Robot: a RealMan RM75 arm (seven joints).
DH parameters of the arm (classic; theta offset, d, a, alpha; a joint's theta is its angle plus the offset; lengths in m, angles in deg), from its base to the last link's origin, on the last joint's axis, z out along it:
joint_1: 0 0.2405 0 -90
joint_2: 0 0 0 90
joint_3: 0 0.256 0 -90
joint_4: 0 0 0 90
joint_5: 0 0.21 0 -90
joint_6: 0 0 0 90
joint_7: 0 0.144 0 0
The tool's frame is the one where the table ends.
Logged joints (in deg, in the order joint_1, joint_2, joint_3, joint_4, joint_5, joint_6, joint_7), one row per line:
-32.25 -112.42 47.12 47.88 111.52 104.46 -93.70
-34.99 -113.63 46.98 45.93 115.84 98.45 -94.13
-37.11 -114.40 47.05 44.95 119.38 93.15 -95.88
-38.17 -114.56 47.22 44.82 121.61 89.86 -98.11
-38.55 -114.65 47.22 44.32 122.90 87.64 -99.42
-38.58 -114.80 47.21 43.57 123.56 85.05 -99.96
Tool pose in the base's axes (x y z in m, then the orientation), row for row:
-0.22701 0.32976 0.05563 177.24 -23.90 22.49
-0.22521 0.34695 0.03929 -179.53 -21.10 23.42
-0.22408 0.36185 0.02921 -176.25 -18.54 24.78
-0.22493 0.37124 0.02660 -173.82 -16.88 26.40
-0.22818 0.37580 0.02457 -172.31 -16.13 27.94
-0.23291 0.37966 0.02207 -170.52 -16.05 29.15
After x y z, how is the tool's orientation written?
As angles about the fixed x, y, z axes (roll, pitch, yaw), in degrees.
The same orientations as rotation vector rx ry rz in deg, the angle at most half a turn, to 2 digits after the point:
-170.97 -33.09 -36.97
-168.85 -35.13 -31.31
-166.29 -37.46 -25.98
-163.97 -39.85 -22.30
-162.15 -41.98 -20.31
-159.95 -43.59 -19.16

